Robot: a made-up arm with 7 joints.
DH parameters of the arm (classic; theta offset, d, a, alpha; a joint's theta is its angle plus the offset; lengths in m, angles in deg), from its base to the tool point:
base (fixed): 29.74 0 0.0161 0
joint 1: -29.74 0.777 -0.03 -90
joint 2: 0 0.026 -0.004 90
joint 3: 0 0.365 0.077 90
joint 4: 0 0.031 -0.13 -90
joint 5: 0 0.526 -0.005 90
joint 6: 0 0.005 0.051 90
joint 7: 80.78 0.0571 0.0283 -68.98
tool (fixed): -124.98 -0.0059 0 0
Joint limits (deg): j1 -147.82..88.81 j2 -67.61..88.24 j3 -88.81..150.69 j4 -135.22..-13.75 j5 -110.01..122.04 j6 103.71..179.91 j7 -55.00..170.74
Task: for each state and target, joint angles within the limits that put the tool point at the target. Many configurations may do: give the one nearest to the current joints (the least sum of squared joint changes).
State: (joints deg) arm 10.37 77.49 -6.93 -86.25 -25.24 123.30 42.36
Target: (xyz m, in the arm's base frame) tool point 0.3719 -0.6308 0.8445
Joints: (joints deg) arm -13.91 38.32 -49.91 -99.62 -23.92 114.97 45.95
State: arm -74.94 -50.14 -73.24 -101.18 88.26 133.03 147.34
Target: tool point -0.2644 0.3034 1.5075
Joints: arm -99.96 -62.05 -31.78 -87.60 87.75 127.96 146.18
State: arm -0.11 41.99 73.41 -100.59 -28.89 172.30 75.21
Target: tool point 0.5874 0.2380 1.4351
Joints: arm -23.53 4.01 48.14 -73.45 -27.75 175.27 75.09
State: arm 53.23 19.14 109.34 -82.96 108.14 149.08 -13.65
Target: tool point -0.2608 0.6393 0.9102
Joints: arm 32.45 22.76 88.64 -116.35 109.69 156.93 -12.50
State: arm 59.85 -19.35 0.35 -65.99 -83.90 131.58 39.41
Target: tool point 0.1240 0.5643 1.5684
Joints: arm 69.45 16.94 16.24 -40.47 -84.21 135.97 19.55
